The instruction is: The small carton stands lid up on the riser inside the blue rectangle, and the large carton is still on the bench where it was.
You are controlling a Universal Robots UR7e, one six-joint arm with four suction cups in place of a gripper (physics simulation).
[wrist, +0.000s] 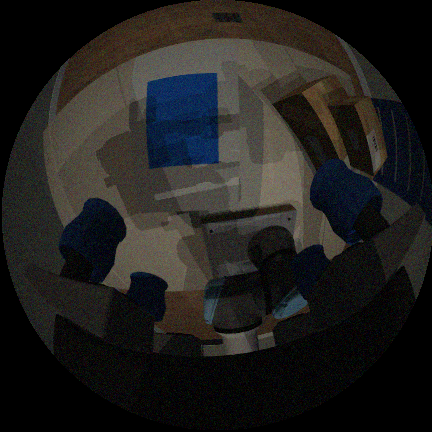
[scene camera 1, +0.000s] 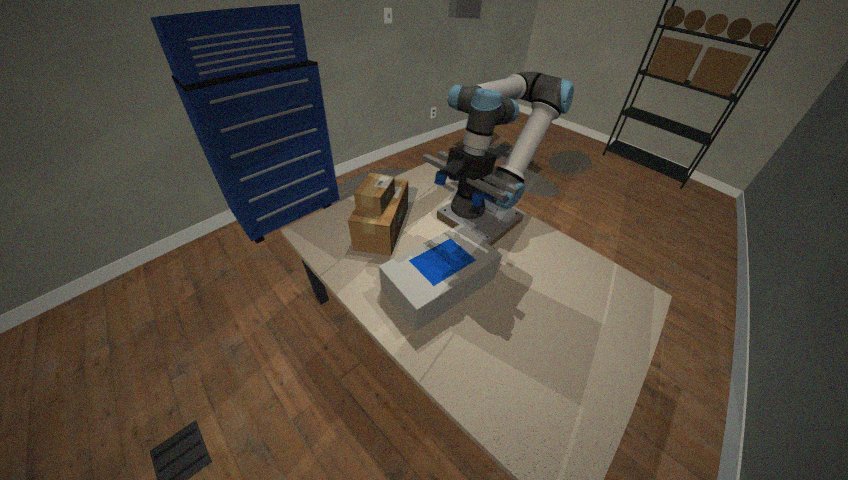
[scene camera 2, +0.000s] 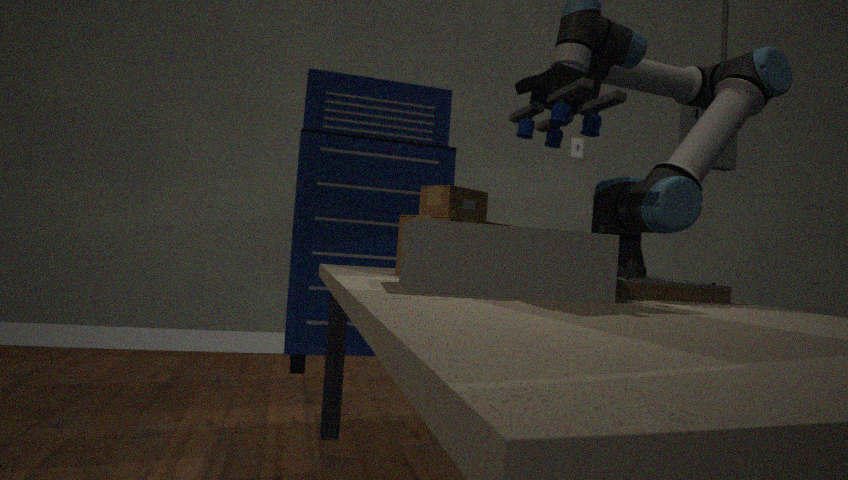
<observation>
My suction head [scene camera 2: 560,112] carries nothing. The cup hangs 30 cm from the middle of a grey riser [scene camera 1: 423,283], above it. A small carton [scene camera 2: 439,200] sits on a large carton [scene camera 1: 371,233].
The small carton shows as well in scene camera 1 [scene camera 1: 374,194]. The large carton is seen too in the wrist view [wrist: 305,110]. My suction head also shows in the wrist view [wrist: 340,193].
</observation>
